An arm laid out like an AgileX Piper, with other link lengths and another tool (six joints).
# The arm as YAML. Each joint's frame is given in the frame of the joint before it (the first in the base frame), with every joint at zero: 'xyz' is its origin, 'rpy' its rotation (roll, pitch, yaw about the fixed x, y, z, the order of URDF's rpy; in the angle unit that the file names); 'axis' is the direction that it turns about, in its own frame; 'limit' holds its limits. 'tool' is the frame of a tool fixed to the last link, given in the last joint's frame.
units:
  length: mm
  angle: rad
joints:
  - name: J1
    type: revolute
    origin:
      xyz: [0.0, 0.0, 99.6]
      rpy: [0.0, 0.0, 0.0]
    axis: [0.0, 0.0, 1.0]
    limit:
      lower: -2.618
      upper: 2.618
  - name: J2
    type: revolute
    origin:
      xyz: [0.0, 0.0, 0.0]
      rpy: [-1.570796, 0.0, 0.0]
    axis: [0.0, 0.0, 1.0]
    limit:
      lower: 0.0
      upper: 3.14
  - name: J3
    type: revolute
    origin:
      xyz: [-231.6, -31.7, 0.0]
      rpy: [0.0, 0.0, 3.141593]
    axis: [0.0, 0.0, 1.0]
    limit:
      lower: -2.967
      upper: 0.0
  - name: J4
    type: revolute
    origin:
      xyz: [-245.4, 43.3, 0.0]
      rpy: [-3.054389, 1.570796, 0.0]
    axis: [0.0, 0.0, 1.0]
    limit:
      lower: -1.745
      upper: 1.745
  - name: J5
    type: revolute
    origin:
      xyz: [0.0, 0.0, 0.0]
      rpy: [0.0, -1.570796, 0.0]
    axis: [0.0, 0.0, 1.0]
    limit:
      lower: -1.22
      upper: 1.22
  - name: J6
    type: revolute
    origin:
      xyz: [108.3, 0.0, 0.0]
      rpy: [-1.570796, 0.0, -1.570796]
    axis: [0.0, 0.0, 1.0]
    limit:
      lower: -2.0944
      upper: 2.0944
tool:
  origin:
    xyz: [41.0, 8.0, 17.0]
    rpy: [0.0, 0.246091, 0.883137]
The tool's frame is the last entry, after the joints.
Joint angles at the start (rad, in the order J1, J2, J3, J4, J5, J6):
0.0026, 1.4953, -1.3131, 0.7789, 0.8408, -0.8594
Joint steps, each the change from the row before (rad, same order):
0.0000, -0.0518, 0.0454, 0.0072, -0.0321, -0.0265
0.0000, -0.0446, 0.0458, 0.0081, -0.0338, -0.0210
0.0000, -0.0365, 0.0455, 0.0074, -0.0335, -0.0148
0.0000, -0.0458, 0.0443, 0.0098, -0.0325, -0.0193
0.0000, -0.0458, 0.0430, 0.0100, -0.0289, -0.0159
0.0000, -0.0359, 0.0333, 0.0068, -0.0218, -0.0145
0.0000, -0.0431, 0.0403, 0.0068, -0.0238, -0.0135
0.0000, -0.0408, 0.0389, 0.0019, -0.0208, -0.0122
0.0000, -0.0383, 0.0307, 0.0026, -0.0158, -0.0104
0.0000, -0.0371, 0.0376, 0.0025, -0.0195, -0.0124
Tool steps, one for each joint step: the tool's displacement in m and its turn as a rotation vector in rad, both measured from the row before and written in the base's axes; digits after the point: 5 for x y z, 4 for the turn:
-0.00980, -0.00132, 0.00576, -0.0114, -0.0429, -0.0078
-0.00832, -0.00170, 0.00262, -0.0077, -0.0332, -0.0128
-0.00671, -0.00200, -0.00064, -0.0049, -0.0217, -0.0165
-0.00869, -0.00179, 0.00269, -0.0060, -0.0332, -0.0141
-0.00887, -0.00169, 0.00238, -0.0035, -0.0300, -0.0138
-0.00705, -0.00125, 0.00156, -0.0054, -0.0240, -0.0094
-0.00855, -0.00150, 0.00108, -0.0050, -0.0249, -0.0117
-0.00819, -0.00137, -0.00004, -0.0089, -0.0212, -0.0099
-0.00771, -0.00101, 0.00153, -0.0065, -0.0226, -0.0073
-0.00736, -0.00127, -0.00139, -0.0085, -0.0177, -0.0093

